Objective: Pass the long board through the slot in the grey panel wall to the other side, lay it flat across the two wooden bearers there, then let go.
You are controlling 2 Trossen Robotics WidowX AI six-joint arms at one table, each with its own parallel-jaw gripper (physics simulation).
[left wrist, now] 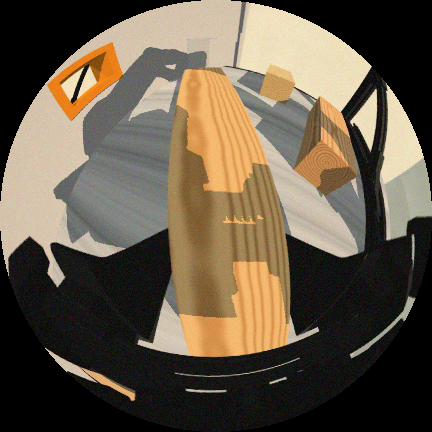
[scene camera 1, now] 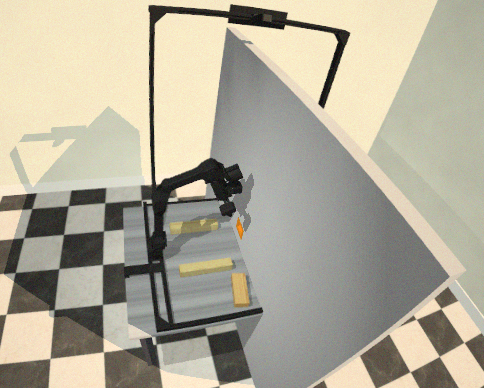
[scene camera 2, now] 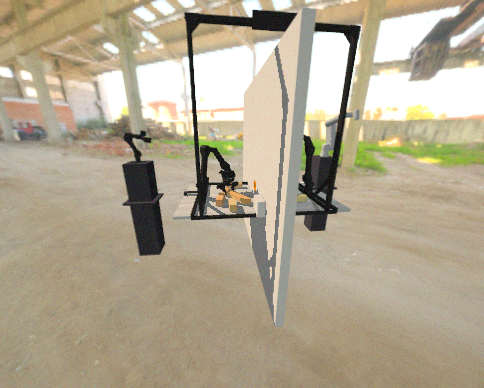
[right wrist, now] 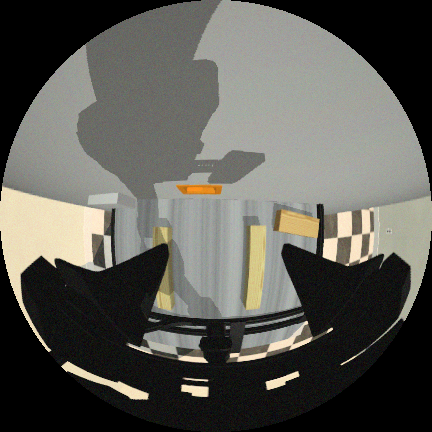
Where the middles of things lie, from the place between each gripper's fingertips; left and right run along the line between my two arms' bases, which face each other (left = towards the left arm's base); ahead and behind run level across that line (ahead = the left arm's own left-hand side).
Right now my right hand is 4 cm past the orange-framed slot (left wrist: 105, 67), 12 cm to the right of it and 20 cm above it.
The orange-framed slot is 22 cm to the right of my left hand, 10 cm above it and 8 cm behind it.
